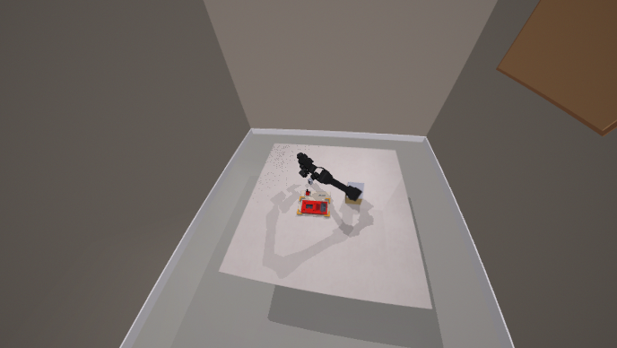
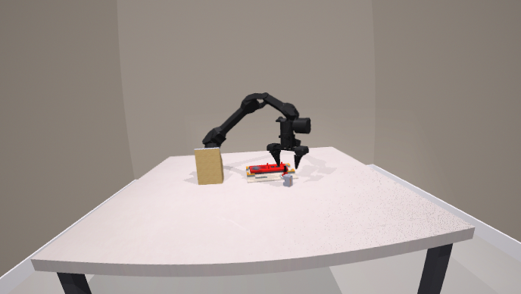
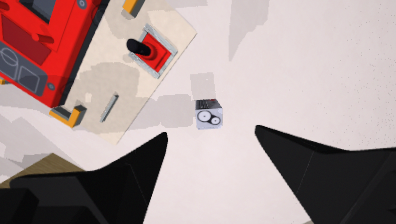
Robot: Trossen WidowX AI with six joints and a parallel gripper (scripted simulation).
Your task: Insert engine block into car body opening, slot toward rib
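Now: gripper tip 60 mm above the engine block and 10 mm past it. Round my gripper tip: cream base board (200 mm to the left, 90 mm behind, 70 mm below); then black peg (110 mm to the left, 50 mm below, 10 mm behind).
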